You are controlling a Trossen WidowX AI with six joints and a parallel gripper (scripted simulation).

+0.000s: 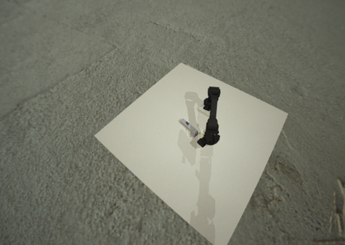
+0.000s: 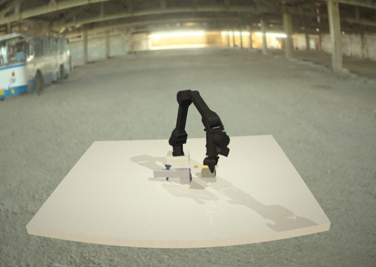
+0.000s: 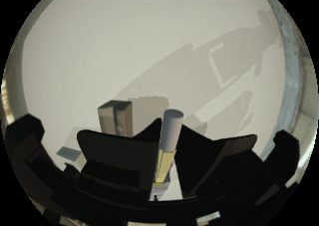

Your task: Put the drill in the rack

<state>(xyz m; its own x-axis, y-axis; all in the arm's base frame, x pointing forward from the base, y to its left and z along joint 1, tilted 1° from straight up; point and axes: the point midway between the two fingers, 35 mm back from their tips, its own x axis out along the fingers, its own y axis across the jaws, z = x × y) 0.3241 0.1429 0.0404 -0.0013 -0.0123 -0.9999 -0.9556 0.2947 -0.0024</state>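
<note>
Now: gripper tip 8 cm past the tan rack, 3 cm above it and 1 cm to the left of it. The rest, counted from my gripper tip: grey holder block (19 cm to the right, 5 cm behind, 2 cm below); then blue key (21 cm to the right, 6 cm behind); then drill (4 cm to the right, 3 cm above, 1 cm behind).
</note>
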